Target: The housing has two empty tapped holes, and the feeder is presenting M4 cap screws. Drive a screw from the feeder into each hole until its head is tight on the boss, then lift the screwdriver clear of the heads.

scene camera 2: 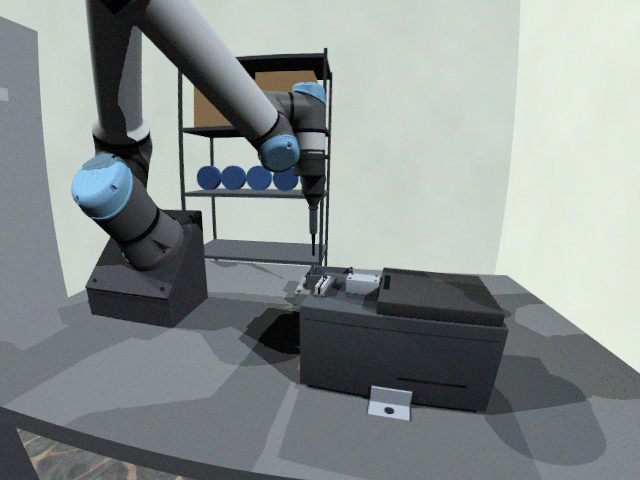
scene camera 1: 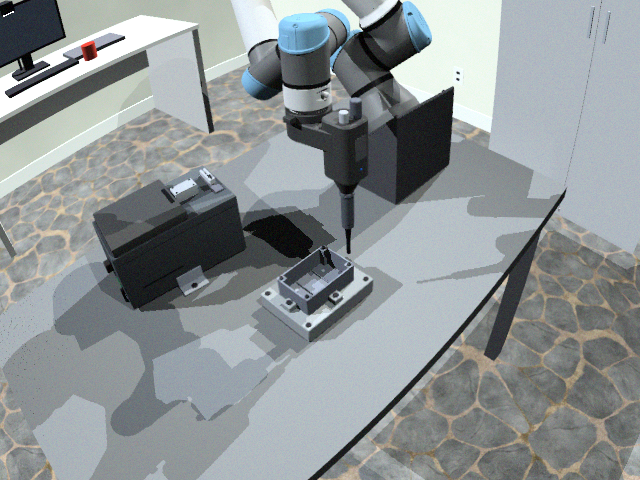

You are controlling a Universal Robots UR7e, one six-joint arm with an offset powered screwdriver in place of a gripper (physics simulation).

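The grey open-topped housing sits on a pale fixture plate. Its corner bosses show small dark spots; heads and empty holes cannot be told apart at this size. My screwdriver points straight down, its thin black bit a little above the housing's right corner in scene camera 1 and apart from it. No screw can be made out at the bit's tip. The dark screw feeder stands to the housing's left in scene camera 1, and hides part of the housing and plate in scene camera 2. Screws at its outlet are too small to see.
The robot's dark wedge-shaped base block stands behind the housing in scene camera 1. A small metal bracket is at the feeder's foot. A shelf rack stands in the background of scene camera 2.
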